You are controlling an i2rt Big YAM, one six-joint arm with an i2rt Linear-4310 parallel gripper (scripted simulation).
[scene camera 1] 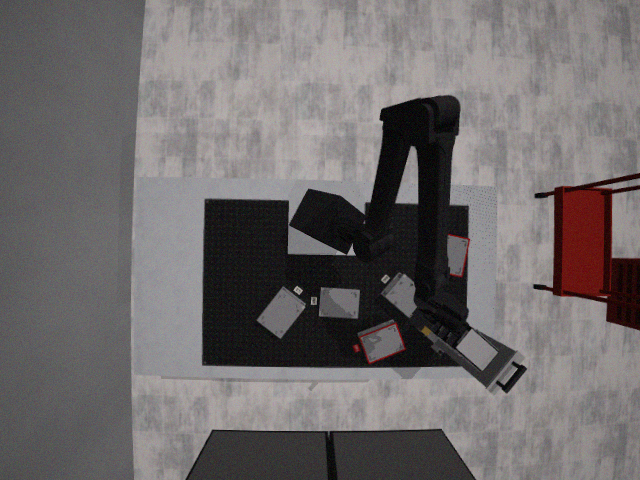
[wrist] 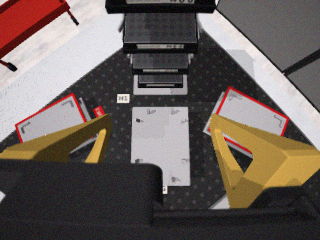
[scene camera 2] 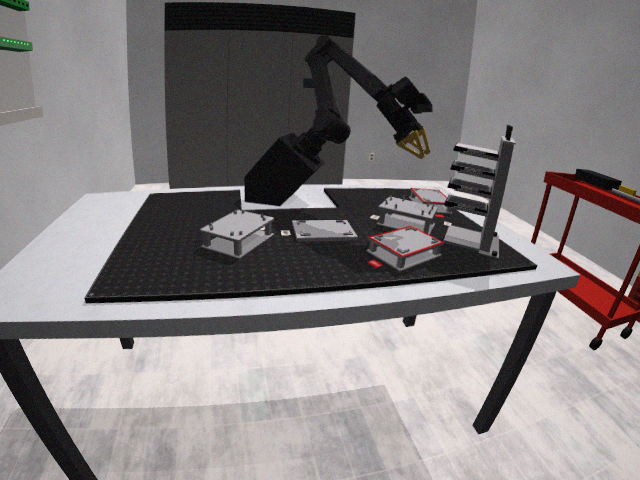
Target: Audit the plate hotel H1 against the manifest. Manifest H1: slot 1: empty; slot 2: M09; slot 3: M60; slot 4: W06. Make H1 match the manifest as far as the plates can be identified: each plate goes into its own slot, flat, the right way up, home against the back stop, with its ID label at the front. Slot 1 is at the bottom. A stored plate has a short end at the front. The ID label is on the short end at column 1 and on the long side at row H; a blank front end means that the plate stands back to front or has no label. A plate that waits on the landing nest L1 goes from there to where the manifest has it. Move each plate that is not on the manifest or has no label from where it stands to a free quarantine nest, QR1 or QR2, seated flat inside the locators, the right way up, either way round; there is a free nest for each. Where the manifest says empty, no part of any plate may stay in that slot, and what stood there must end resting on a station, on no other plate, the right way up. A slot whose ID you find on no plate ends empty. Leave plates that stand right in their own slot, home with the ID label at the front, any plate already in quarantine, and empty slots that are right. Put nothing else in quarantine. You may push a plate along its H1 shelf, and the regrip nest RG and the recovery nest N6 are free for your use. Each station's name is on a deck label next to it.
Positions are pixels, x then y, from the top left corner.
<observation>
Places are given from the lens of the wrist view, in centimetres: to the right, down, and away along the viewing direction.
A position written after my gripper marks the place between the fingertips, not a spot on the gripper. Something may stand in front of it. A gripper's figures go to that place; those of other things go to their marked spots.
my gripper (wrist: pixel 160 119): 0, 0, 13
red-framed quarantine nest (wrist: pixel 245 111): 20, -2, 32
quarantine nest QR2 (wrist: pixel 57 117): -24, -1, 32
</observation>
